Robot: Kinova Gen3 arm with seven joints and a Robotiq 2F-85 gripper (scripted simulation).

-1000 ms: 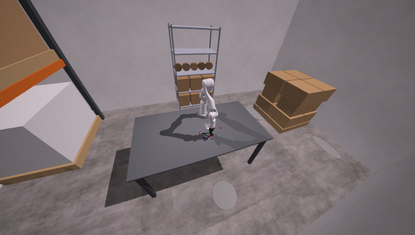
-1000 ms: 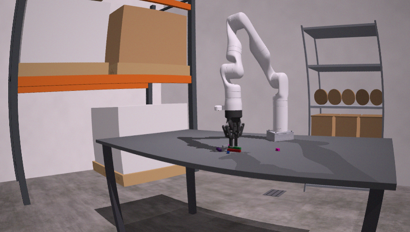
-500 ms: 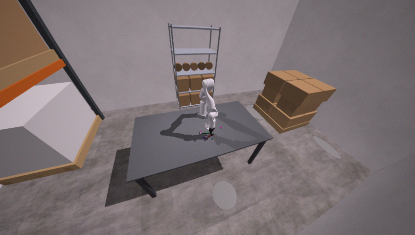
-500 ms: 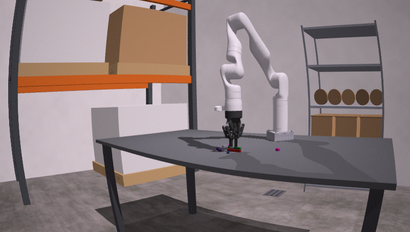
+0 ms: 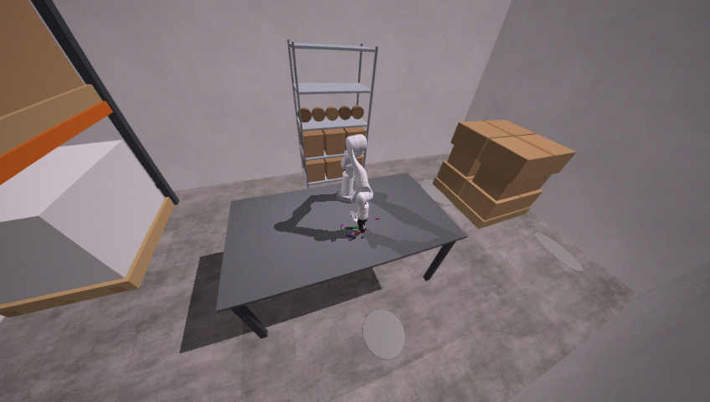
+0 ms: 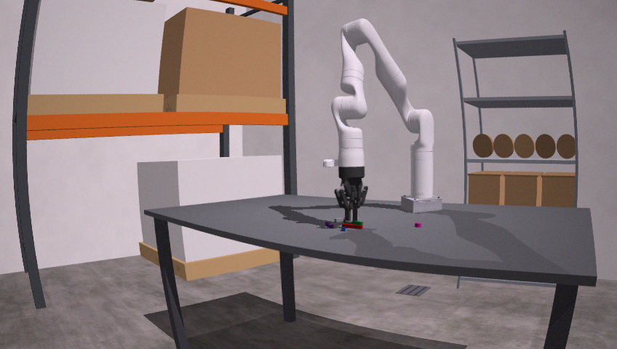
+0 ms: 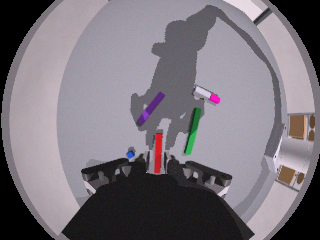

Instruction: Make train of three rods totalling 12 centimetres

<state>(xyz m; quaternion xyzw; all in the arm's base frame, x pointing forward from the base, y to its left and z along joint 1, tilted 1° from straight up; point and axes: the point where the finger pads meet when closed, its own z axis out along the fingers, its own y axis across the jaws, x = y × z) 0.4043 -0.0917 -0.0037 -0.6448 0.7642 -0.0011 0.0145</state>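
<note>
Right now the red rod is 3 cm below my hand. Also, from my hand: purple rod 8 cm to the right, 3 cm below; green rod 6 cm behind, 3 cm to the right, 3 cm below; blue rod 5 cm ahead, 3 cm below.
</note>
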